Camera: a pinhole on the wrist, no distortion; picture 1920 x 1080 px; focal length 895.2 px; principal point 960.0 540.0 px. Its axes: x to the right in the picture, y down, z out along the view. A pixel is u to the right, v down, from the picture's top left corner.
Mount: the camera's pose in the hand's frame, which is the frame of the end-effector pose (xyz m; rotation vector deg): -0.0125 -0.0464 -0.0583 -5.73 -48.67 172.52
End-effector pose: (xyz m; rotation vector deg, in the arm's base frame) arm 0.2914 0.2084 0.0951 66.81 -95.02 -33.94
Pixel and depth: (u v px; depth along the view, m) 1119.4 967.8 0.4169
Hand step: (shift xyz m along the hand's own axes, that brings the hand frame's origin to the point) -0.1122 -0.4317 0.1879
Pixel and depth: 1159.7 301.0 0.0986
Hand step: -0.0410 -0.0748 0.0380
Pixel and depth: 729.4 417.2 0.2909
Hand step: 0.0432 -0.1663 0.2144
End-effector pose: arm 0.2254 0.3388 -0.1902 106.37 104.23 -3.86
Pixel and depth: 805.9 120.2 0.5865
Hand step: 0.0486 -0.1207 0.5902
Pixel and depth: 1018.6 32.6 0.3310
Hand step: -0.0567 -0.0585 0.3200
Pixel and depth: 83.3 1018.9 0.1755
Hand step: 0.1483 -0.2229 0.0520
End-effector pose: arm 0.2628 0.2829 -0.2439 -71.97 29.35 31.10
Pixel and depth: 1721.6 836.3 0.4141
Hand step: -0.3899 -0.3693 0.2018
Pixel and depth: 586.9 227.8 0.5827
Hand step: 0.1909 -0.1840 0.5577
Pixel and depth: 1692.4 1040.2 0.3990
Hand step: -0.3626 -0.4354 0.1456
